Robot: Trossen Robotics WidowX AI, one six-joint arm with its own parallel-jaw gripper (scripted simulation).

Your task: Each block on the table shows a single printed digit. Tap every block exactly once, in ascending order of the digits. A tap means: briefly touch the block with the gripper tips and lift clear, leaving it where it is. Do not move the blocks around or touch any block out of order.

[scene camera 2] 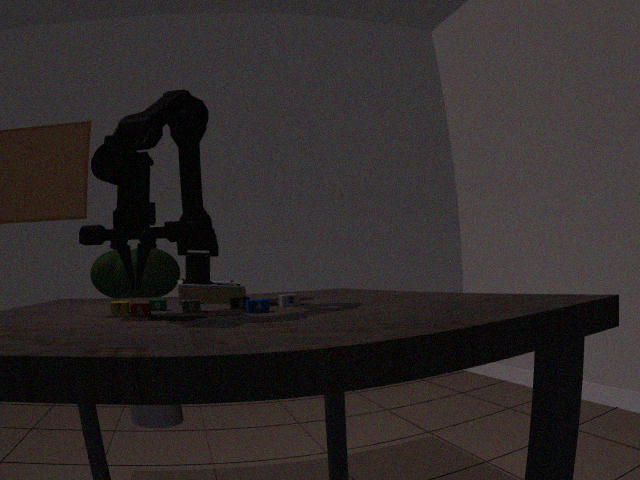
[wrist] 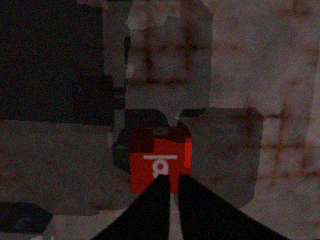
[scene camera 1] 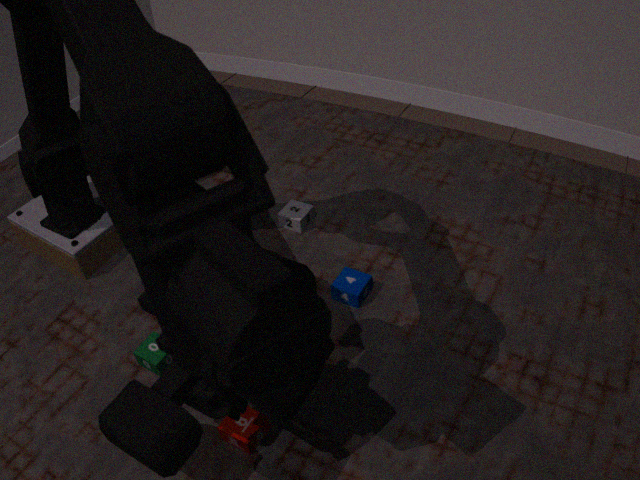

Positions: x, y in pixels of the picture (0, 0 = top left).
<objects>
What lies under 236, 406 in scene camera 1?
My gripper.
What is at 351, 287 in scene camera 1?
A blue block.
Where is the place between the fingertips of my gripper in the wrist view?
173, 184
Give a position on a green block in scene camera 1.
148, 355
</objects>
